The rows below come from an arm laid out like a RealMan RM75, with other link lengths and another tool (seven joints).
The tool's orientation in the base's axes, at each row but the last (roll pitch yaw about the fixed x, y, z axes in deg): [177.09, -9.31, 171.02]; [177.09, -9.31, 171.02]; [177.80, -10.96, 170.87]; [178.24, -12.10, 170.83]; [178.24, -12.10, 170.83]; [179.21, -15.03, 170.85]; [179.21, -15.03, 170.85]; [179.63, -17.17, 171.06]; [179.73, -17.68, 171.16]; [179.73, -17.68, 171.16]
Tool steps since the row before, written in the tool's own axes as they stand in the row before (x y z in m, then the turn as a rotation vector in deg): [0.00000, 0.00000, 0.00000, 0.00, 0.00, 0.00]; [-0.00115, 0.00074, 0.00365, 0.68, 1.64, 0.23]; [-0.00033, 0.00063, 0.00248, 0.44, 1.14, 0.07]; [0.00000, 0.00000, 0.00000, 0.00, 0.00, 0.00]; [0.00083, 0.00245, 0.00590, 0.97, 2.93, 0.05]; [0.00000, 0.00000, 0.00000, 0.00, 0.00, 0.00]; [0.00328, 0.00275, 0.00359, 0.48, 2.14, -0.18]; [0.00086, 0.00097, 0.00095, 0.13, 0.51, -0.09]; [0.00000, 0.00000, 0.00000, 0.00, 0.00, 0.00]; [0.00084, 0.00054, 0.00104, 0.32, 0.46, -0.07]
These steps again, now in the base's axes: [0.00000, 0.00000, 0.00000, 0.00, 0.00, 0.00]; [0.00069, 0.00083, -0.00375, -0.43, 1.74, -0.03]; [-0.00003, 0.00074, -0.00247, -0.25, 1.20, 0.06]; [0.00000, 0.00000, 0.00000, 0.00, 0.00, 0.00]; [-0.00159, 0.00292, -0.00552, -0.46, 3.04, 0.24]; [0.00000, 0.00000, 0.00000, 0.00, 0.00, 0.00]; [-0.00359, 0.00341, -0.00258, -0.06, 2.18, 0.33]; [-0.00094, 0.00114, -0.00065, -0.02, 0.52, 0.13]; [0.00000, 0.00000, 0.00000, 0.00, 0.00, 0.00]; [-0.00102, 0.00071, -0.00073, -0.21, 0.50, 0.17]
